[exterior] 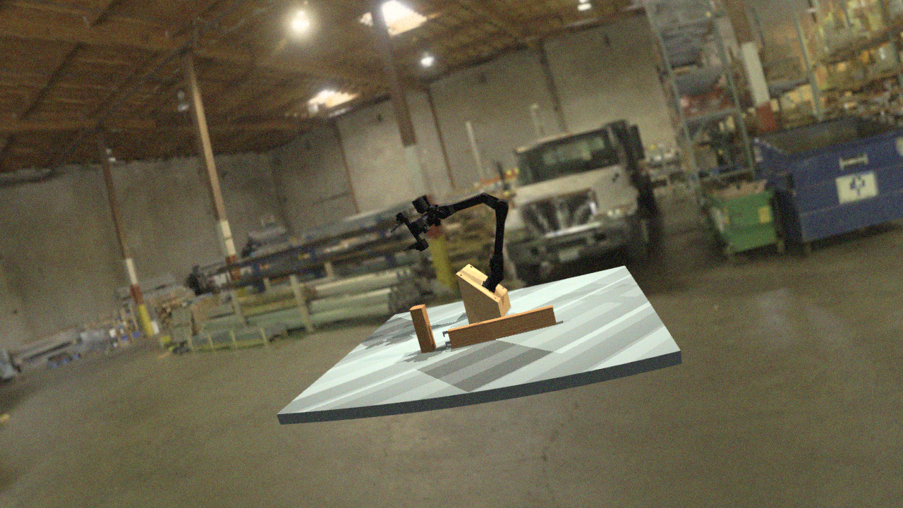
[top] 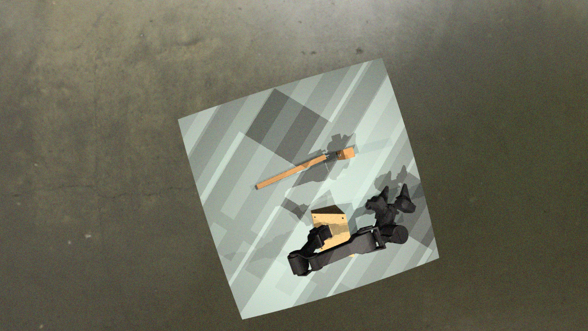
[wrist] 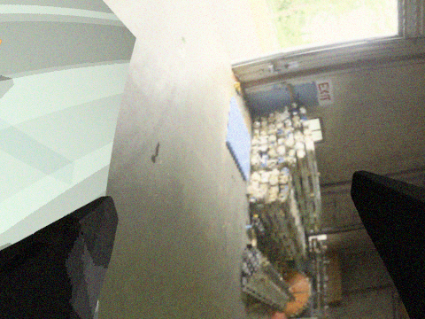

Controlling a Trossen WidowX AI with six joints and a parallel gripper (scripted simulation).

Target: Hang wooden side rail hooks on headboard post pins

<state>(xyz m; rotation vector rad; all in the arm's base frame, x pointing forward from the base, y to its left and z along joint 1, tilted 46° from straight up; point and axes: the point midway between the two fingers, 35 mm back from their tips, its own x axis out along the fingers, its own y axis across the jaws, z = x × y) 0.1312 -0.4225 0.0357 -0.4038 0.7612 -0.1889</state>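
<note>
The headboard post is 16 cm ahead of my gripper tip, 6 cm to the left of it and 35 cm below it.
</note>
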